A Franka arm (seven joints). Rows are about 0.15 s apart.
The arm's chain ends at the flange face. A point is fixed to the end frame.
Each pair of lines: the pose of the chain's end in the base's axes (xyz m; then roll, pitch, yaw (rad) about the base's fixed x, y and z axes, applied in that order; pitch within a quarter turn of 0, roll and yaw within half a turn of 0), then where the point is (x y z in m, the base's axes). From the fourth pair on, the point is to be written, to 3 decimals.
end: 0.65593 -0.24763 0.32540 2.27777 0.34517 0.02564
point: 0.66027 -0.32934 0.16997
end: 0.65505 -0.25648 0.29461 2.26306 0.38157 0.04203
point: 0.65562 -0.34046 0.14034
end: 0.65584 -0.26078 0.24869 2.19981 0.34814 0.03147
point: 0.66287 -0.35348 0.09966
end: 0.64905 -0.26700 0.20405 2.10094 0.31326 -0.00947
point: 0.660 -0.373 0.065
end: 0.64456 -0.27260 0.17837 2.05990 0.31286 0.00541
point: 0.659 -0.384 0.043
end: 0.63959 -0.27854 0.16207 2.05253 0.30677 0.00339
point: 0.655 -0.391 0.028
